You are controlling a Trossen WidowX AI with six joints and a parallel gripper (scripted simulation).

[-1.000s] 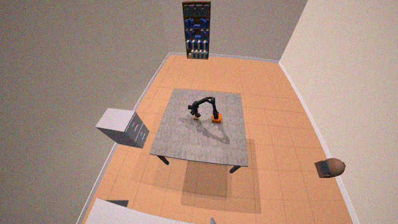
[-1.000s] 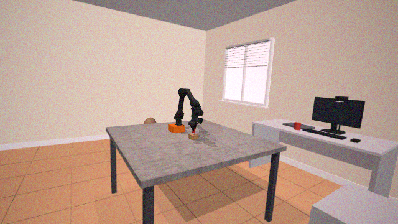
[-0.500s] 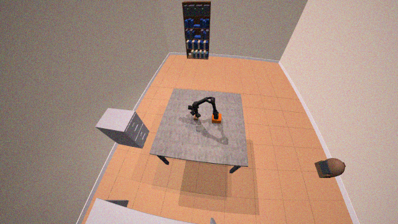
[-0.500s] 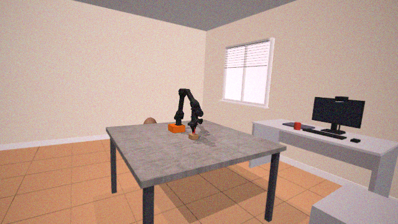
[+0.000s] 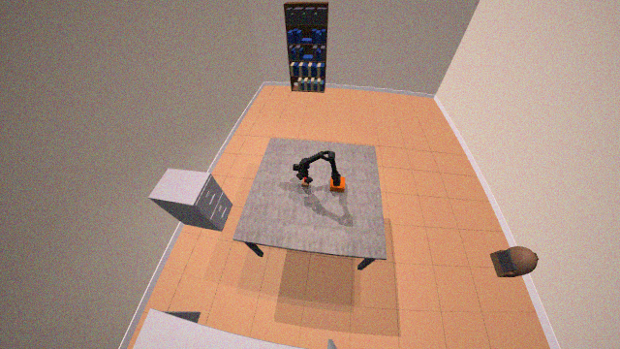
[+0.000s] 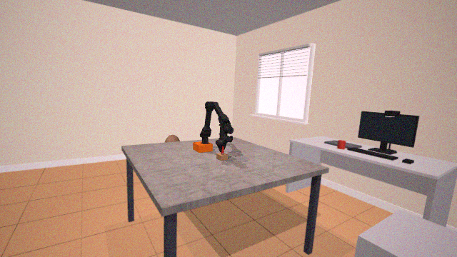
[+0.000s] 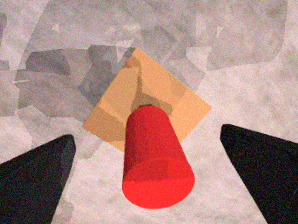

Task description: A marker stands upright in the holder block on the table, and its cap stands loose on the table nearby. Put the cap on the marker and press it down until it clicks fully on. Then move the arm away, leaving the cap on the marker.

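Right now my gripper tip is 10 mm below the red cap. Round my gripper tip: tan holder block: 50 mm below.
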